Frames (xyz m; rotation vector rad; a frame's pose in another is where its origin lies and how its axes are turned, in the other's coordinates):
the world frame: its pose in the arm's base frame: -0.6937 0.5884 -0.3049 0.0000 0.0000 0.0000
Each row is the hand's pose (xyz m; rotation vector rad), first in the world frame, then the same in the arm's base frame.
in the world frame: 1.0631 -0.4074 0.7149 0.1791 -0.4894 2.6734
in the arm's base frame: 0.3694 0.1810 0.4100 0.1791 -0.4894 2.6734
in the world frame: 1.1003 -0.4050 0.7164 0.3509 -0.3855 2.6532
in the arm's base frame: 0.4066 0.1834 0.4115 0.3509 -0.3855 2.6532
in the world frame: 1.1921 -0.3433 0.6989 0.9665 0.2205 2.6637
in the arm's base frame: 0.4984 0.2451 0.3940 0.9665 0.2205 2.6637
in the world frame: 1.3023 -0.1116 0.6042 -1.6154 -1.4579 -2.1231
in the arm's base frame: 0.6086 0.4768 0.2993 -1.6154 -1.4579 -2.1231
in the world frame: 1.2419 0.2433 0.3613 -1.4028 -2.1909 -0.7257
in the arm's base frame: 0.5482 0.8317 0.0564 -1.4028 -2.1909 -0.7257
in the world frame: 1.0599 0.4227 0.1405 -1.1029 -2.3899 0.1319
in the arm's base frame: 0.3662 1.0111 -0.1644 -1.1029 -2.3899 0.1319
